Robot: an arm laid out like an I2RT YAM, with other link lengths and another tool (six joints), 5 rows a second.
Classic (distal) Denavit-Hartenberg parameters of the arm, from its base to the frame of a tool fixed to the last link. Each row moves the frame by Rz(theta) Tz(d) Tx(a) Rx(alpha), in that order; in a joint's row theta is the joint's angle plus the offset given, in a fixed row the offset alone. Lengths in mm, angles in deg.
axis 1: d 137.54; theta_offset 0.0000; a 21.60; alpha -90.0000
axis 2: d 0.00; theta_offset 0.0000; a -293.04; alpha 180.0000
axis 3: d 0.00; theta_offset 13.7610; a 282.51; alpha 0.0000
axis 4: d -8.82; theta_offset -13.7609; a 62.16; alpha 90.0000
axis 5: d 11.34; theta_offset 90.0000; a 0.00; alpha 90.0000
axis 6: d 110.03; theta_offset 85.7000; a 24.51; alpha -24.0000
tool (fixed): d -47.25; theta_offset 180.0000; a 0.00; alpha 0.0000
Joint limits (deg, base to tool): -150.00..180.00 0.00..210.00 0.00..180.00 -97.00..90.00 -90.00..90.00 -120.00..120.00
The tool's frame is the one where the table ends.
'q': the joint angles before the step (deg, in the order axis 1, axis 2, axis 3, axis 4, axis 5, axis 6). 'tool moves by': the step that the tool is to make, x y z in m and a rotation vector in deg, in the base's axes. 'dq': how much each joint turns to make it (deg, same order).
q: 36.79, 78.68, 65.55, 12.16, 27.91, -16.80
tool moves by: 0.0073, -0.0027, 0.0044, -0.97, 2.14, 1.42
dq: -1.44, 0.86, 2.60, -4.23, -2.88, 0.41
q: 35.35, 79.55, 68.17, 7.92, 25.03, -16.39
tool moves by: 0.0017, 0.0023, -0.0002, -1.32, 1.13, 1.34
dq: -0.02, 0.51, 0.90, -1.84, -1.32, -0.57
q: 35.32, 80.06, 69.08, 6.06, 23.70, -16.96
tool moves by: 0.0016, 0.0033, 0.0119, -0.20, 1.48, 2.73
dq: -0.16, 0.56, 3.56, -4.49, -2.94, 0.43
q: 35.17, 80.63, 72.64, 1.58, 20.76, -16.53
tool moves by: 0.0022, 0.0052, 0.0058, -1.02, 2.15, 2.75
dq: 0.06, 1.08, 3.10, -4.38, -2.72, 0.05
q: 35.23, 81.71, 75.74, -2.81, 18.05, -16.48
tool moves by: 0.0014, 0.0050, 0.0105, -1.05, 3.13, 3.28
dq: -0.03, 1.38, 4.79, -6.67, -3.43, 0.35
